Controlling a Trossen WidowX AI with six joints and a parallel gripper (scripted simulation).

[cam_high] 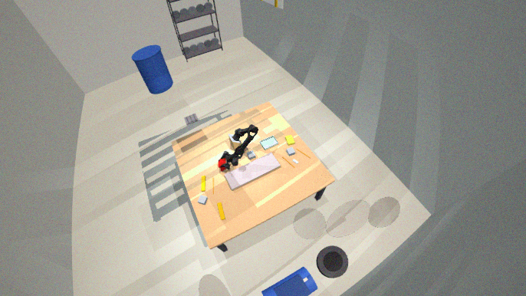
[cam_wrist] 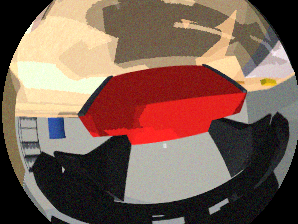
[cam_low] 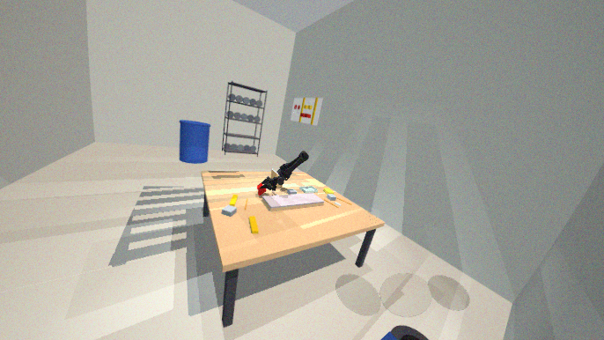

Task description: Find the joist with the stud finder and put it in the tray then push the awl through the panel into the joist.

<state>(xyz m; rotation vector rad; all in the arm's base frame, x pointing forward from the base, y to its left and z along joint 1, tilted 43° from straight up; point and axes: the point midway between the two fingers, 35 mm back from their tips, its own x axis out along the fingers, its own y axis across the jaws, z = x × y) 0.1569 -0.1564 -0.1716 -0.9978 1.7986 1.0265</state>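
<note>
Right now my gripper tip is 5 cm short of the awl, 15 cm to the right of it and 7 cm above it. Also, from my gripper tip: red stud finder (1 cm behind, 1 cm to the left, 1 cm below); then yellow block (14 cm ahead, 76 cm to the left, 6 cm below); then light blue tray (3 cm ahead, 56 cm to the left, 7 cm below).
</note>
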